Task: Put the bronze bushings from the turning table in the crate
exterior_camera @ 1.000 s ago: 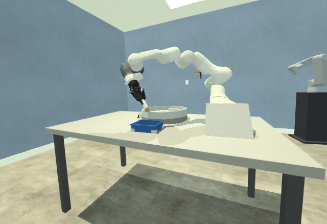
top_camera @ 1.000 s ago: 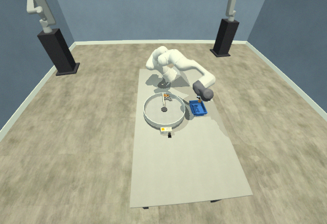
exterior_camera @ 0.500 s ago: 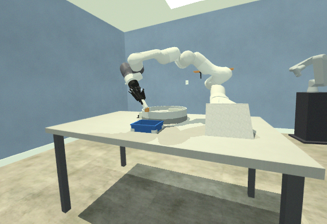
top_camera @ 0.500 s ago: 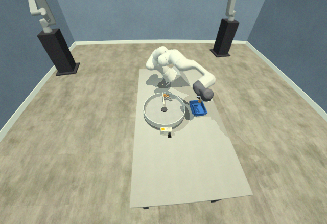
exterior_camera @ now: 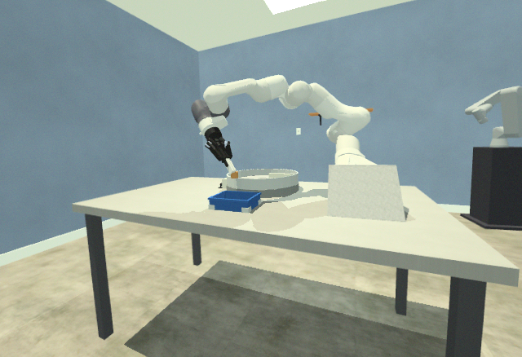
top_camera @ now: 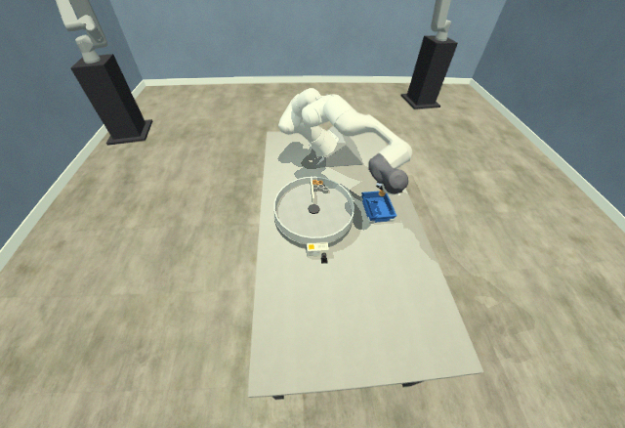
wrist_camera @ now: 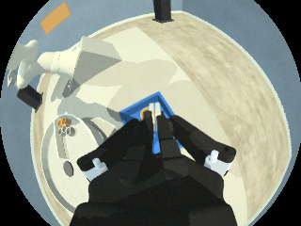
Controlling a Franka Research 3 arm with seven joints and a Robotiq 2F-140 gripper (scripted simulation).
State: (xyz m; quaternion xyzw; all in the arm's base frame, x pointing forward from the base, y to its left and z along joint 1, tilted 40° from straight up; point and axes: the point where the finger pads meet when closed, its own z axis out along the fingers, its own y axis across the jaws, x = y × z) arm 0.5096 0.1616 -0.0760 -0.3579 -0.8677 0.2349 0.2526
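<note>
The crate is 150 mm below my hand, 20 mm behind it and 10 mm to the right of it. The rest, counted from my hand: turning table (370 mm to the right, 130 mm below, 50 mm behind).
</note>
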